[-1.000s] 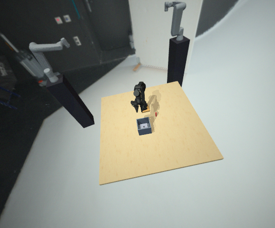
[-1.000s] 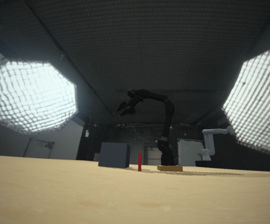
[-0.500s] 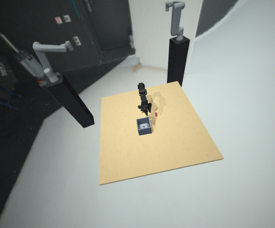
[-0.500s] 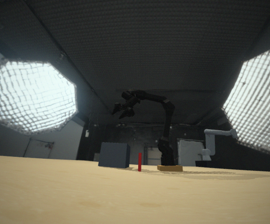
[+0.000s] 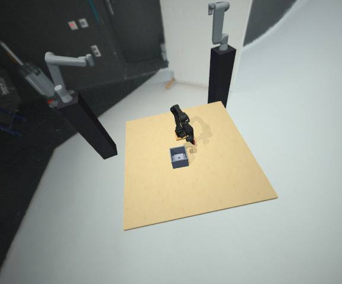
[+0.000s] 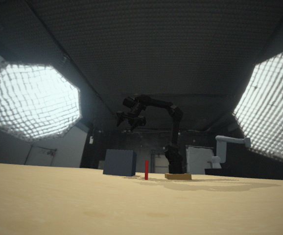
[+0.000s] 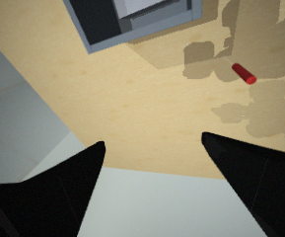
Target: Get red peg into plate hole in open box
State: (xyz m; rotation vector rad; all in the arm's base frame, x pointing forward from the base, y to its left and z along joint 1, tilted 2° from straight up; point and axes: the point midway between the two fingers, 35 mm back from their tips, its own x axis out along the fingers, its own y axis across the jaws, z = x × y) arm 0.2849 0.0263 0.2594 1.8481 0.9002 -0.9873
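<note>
The red peg is 210 mm below my gripper tip, 130 mm behind it and 60 mm to the left of it. The rest, counted from my gripper tip: light plate (200 mm below, 160 mm to the right, 10 mm behind).
</note>
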